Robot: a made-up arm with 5 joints. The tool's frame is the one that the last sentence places.
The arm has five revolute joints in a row. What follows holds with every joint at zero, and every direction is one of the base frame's.
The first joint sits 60 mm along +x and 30 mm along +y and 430 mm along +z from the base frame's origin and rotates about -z.
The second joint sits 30 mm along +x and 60 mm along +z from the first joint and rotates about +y.
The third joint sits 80 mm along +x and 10 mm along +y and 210 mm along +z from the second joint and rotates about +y.
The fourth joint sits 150 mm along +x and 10 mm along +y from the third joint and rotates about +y.
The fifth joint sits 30 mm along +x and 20 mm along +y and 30 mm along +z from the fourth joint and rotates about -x.
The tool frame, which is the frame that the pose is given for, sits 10 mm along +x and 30 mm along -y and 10 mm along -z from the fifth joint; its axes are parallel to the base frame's.
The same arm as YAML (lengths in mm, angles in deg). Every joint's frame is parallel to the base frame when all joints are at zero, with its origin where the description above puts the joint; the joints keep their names.
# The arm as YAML. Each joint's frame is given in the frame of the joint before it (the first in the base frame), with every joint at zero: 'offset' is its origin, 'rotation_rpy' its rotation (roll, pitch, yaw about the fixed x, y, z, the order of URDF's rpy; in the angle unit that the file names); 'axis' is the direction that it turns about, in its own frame. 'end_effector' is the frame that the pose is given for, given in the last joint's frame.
length_unit: mm
angle_unit: deg
chain:
  - id: joint 1
    offset: [60.0, 30.0, 430.0]
    rotation_rpy: [0.0, 0.0, 0.0]
    axis: [0.0, 0.0, -1.0]
  - id: joint 2
    offset: [30.0, 0.0, 60.0]
    rotation_rpy: [0.0, 0.0, 0.0]
    axis: [0.0, 1.0, 0.0]
  - id: joint 3
    offset: [80.0, 10.0, 210.0]
    rotation_rpy: [0.0, 0.0, 0.0]
    axis: [0.0, 1.0, 0.0]
  - id: joint 4
    offset: [150.0, 10.0, 0.0]
    rotation_rpy: [0.0, 0.0, 0.0]
    axis: [0.0, 1.0, 0.0]
  - id: joint 5
    offset: [30.0, 20.0, 30.0]
    rotation_rpy: [0.0, 0.0, 0.0]
    axis: [-1.0, 0.0, 0.0]
end_effector:
  offset: [10.0, -30.0, -10.0]
  rotation_rpy: [0.0, 0.0, 0.0]

